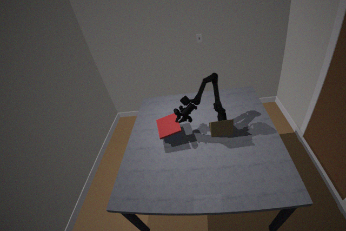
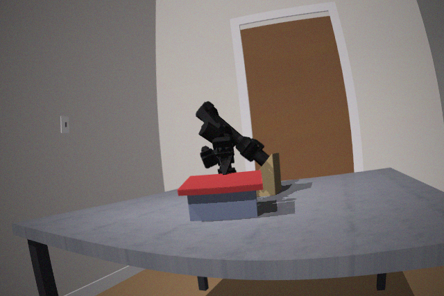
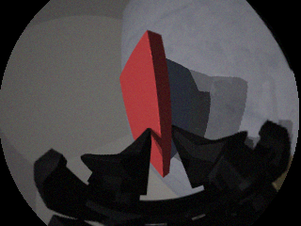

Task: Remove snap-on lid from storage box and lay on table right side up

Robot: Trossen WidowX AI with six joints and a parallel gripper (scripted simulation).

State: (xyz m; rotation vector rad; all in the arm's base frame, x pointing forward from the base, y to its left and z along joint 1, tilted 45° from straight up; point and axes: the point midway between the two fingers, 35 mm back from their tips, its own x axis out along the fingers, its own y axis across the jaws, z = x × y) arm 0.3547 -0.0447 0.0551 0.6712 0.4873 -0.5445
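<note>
Right now my gripper tip is 8 cm short of the red lid and 2 cm to the right of it. From my gripper tip the other things lie so: storage box 7 cm ahead, 2 cm to the left, 6 cm below.
</note>
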